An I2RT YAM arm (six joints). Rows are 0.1 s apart.
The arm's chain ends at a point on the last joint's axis. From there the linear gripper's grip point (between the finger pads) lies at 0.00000 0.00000 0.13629 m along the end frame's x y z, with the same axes.
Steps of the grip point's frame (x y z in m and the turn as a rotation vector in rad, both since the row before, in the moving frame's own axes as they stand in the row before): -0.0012, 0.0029, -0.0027, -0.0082, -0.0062, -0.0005; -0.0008, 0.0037, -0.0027, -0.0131, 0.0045, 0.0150; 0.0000, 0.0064, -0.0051, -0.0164, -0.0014, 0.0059; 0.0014, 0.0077, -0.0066, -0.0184, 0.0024, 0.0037; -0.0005, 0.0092, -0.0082, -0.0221, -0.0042, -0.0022; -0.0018, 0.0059, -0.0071, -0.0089, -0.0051, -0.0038; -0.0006, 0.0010, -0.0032, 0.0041, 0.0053, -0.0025
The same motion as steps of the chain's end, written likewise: -0.0004, 0.0018, -0.0027, -0.0082, -0.0062, -0.0005; -0.0014, 0.0019, -0.0027, -0.0131, 0.0045, 0.0150; 0.0002, 0.0042, -0.0051, -0.0164, -0.0014, 0.0059; 0.0011, 0.0052, -0.0066, -0.0184, 0.0024, 0.0037; 0.0001, 0.0062, -0.0082, -0.0221, -0.0042, -0.0022; -0.0011, 0.0047, -0.0071, -0.0089, -0.0051, -0.0038; -0.0013, 0.0016, -0.0032, 0.0041, 0.0053, -0.0025
